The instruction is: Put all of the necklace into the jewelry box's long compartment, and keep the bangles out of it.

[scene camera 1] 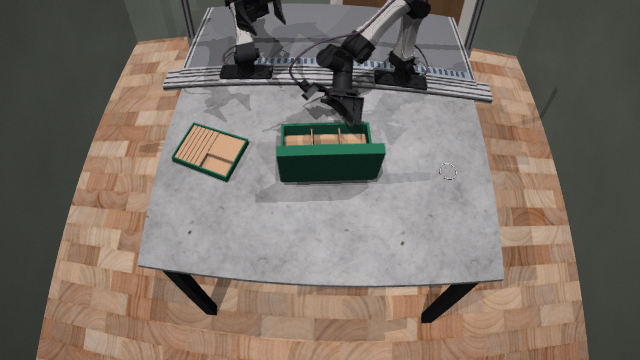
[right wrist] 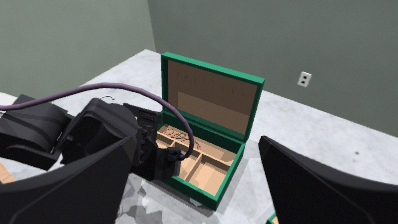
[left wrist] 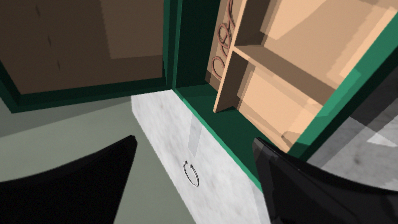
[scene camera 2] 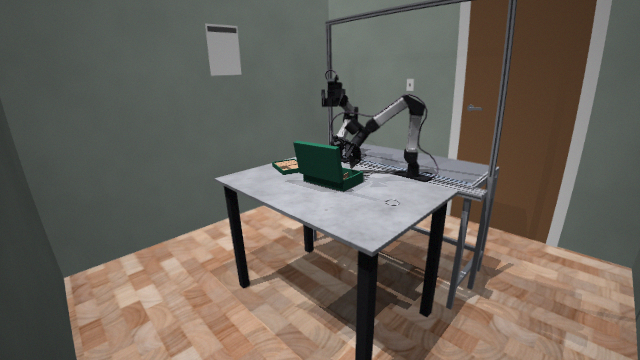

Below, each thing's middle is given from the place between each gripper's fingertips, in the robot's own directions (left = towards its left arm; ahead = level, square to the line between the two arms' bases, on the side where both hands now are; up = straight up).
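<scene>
Green-rimmed tray [scene camera 1: 204, 149]: 44 cm to the right of my left hand [scene camera 1: 354, 125], 5 cm ahead of it, 10 cm below it. Left hand: 7 cm short of the green jewelry box [scene camera 1: 329, 160], 7 cm to the left of it.
Green-rimmed tray: 37 cm below my right hand, 20 cm to the right of it, 18 cm ahead of it. Green jewelry box: from my right hand, 26 cm below, 20 cm ahead, 17 cm to the left.
</scene>
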